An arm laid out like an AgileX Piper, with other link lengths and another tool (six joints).
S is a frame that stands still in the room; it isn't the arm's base.
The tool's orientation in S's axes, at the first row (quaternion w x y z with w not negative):
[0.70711, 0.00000, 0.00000, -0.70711]
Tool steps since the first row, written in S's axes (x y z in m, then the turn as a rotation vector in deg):
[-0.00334, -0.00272, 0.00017, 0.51, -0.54, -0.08]
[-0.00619, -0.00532, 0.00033, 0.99, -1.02, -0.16]
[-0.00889, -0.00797, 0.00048, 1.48, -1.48, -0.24]
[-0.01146, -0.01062, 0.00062, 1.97, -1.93, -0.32]
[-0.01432, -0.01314, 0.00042, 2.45, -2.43, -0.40]
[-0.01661, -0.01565, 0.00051, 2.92, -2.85, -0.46]
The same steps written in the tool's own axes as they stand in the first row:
[0.00272, -0.00334, 0.00017, 0.54, 0.51, -0.08]
[0.00532, -0.00619, 0.00033, 1.02, 0.99, -0.16]
[0.00797, -0.00889, 0.00048, 1.48, 1.48, -0.24]
[0.01062, -0.01146, 0.00062, 1.93, 1.97, -0.32]
[0.01314, -0.01432, 0.00042, 2.43, 2.45, -0.40]
[0.01565, -0.01661, 0.00051, 2.85, 2.92, -0.46]

